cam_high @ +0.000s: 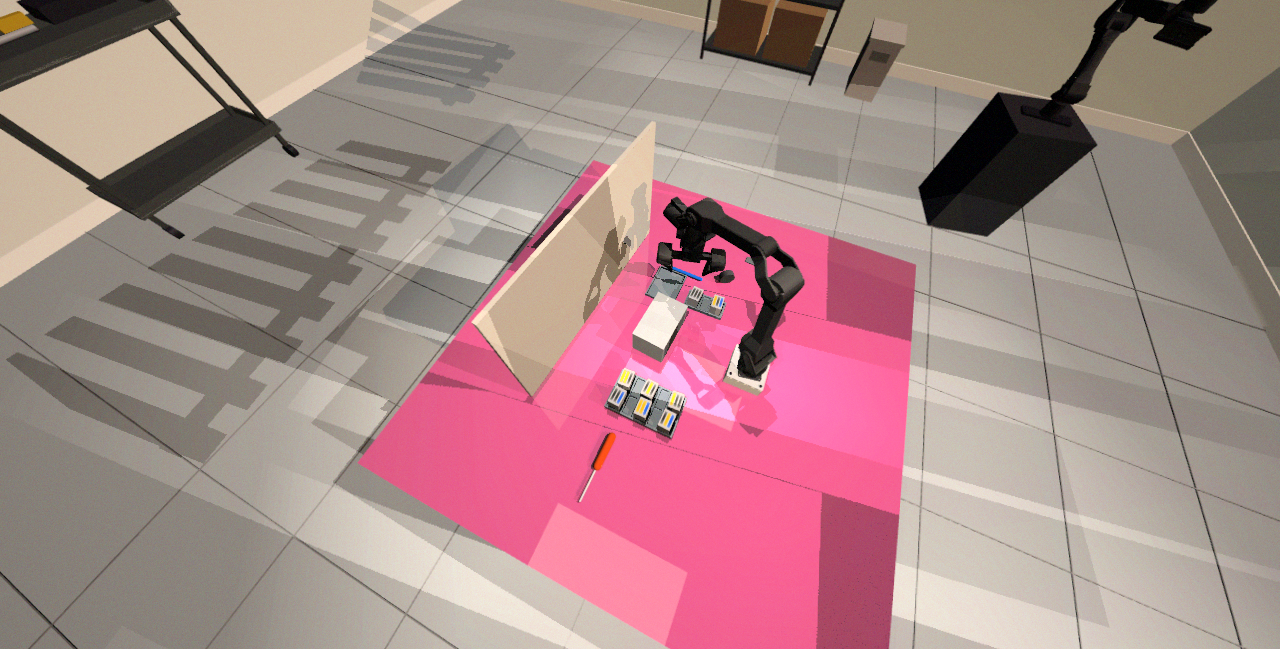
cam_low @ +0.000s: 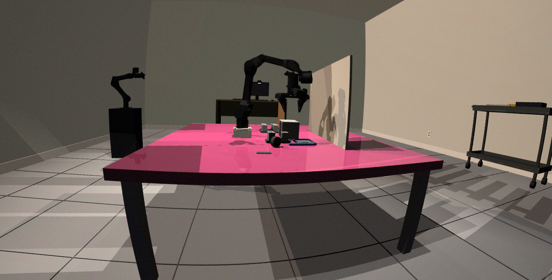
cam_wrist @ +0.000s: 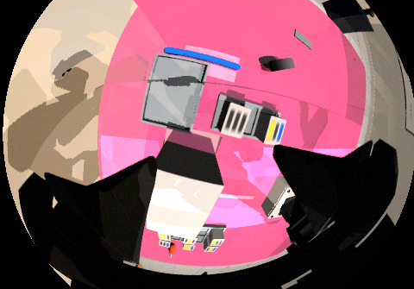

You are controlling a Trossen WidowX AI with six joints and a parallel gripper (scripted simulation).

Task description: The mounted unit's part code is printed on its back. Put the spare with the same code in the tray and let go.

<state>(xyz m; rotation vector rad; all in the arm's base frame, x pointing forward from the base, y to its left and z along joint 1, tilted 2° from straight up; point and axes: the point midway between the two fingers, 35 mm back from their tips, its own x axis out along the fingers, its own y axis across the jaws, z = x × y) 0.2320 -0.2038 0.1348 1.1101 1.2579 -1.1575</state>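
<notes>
Right now my gripper tip is 12 cm above the spare and 4 cm past it. The rest, counted from my gripper tip: black round object 13 cm below, 13 cm behind, 11 cm to the right; then grey tray 15 cm below, 6 cm ahead, 4 cm to the right; then grey box 15 cm to the left, 11 cm below, 5 cm ahead.
</notes>
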